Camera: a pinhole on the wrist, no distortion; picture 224 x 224 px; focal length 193.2 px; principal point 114.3 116.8 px. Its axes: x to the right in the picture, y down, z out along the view. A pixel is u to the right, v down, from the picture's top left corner.
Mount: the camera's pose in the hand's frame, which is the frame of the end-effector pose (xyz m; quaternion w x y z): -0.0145 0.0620 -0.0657 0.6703 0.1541 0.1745 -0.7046
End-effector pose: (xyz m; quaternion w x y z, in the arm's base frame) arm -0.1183 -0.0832 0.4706 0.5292 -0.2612 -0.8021 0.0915
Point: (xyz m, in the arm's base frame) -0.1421 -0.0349 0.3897
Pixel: 7 76
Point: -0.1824 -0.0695 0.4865
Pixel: 132 188
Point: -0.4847 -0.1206 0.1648
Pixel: 55 56
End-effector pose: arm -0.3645 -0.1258 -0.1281 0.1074 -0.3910 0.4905 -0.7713
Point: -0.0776 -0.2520 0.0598
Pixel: 122 107
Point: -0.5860 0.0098 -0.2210
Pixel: behind the camera
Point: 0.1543 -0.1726 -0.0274
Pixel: 116 21
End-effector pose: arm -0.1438 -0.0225 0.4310 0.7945 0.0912 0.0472 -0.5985
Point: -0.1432 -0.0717 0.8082
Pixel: 38 106
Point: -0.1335 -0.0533 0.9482
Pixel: 23 91
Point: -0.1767 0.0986 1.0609
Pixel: 22 34
